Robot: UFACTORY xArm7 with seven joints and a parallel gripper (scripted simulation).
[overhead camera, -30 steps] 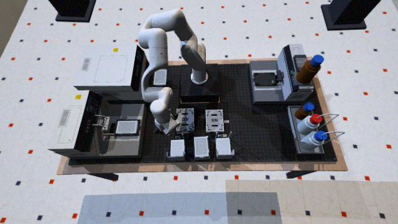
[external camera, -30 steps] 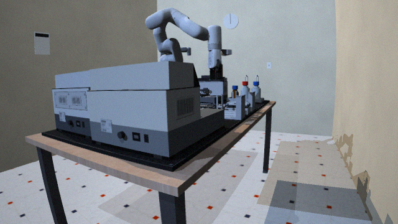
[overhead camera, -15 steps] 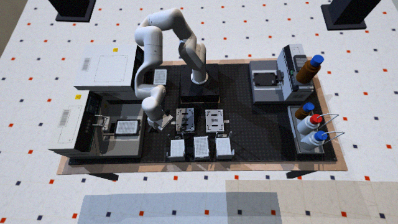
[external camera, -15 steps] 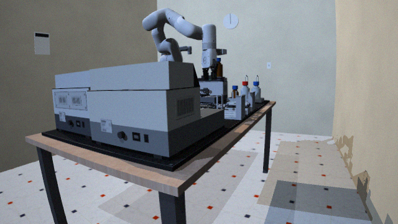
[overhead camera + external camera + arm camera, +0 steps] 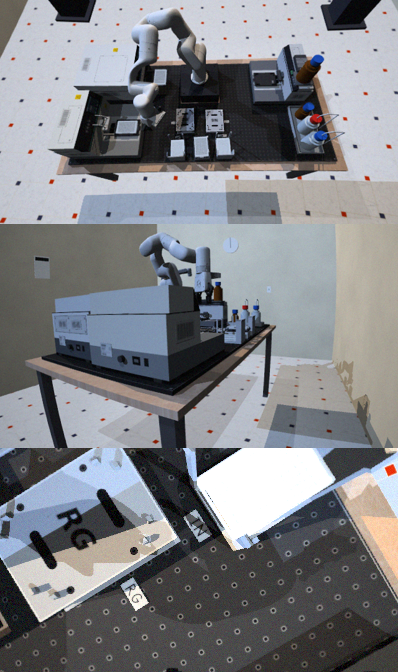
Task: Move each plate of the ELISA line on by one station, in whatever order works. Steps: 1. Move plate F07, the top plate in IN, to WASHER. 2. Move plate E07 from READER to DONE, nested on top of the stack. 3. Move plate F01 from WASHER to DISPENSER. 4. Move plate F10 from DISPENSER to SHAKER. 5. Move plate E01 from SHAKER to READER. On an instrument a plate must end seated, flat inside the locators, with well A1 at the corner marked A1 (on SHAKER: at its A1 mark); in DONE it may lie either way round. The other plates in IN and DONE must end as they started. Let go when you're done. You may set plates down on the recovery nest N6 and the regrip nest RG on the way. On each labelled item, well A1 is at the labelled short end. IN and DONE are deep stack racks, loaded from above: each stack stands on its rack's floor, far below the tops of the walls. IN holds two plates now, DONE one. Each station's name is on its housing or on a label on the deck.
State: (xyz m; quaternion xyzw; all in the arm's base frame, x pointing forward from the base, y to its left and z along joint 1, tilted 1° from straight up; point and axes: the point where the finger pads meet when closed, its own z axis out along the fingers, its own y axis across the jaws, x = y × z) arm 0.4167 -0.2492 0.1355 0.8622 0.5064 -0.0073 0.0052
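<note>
My hand is 210 mm to the left of the white well plate, 120 mm above it and 10 mm past it. Round my hand: DONE label: 410 mm to the left, 220 mm below; brown bottle: 910 mm to the left, 310 mm behind, 70 mm above.
</note>
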